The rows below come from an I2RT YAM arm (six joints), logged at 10 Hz.
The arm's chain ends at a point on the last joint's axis. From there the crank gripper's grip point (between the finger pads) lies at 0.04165 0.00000 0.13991 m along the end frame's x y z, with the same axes.
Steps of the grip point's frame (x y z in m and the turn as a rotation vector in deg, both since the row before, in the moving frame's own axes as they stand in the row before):
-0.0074, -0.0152, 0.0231, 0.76, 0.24, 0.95
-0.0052, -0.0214, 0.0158, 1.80, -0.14, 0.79
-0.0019, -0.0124, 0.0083, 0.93, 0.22, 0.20
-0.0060, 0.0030, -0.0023, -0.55, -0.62, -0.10
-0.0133, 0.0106, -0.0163, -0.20, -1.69, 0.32
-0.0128, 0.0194, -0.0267, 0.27, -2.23, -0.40
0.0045, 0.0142, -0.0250, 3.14, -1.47, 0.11
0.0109, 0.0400, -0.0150, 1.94, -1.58, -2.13
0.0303, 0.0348, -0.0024, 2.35, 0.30, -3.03
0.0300, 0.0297, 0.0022, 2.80, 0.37, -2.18
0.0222, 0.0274, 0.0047, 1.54, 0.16, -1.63
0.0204, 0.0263, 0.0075, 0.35, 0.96, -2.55
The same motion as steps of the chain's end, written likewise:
-0.0080, -0.0140, 0.0233, 0.76, 0.24, 0.95
-0.0049, -0.0176, 0.0158, 1.80, -0.14, 0.79
-0.0024, -0.0103, 0.0085, 0.93, 0.22, 0.20
-0.0045, 0.0017, -0.0027, -0.55, -0.62, -0.10
-0.0092, 0.0099, -0.0175, -0.20, -1.69, 0.32
-0.0073, 0.0203, -0.0282, 0.27, -2.23, -0.40
0.0081, 0.0218, -0.0258, 3.14, -1.47, 0.11
0.0149, 0.0462, -0.0160, 1.94, -1.58, -2.13
0.0298, 0.0427, -0.0020, 2.35, 0.30, -3.03
0.0293, 0.0381, 0.0027, 2.80, 0.37, -2.18
0.0219, 0.0323, 0.0049, 1.54, 0.16, -1.63
0.0181, 0.0291, 0.0082, 0.35, 0.96, -2.55

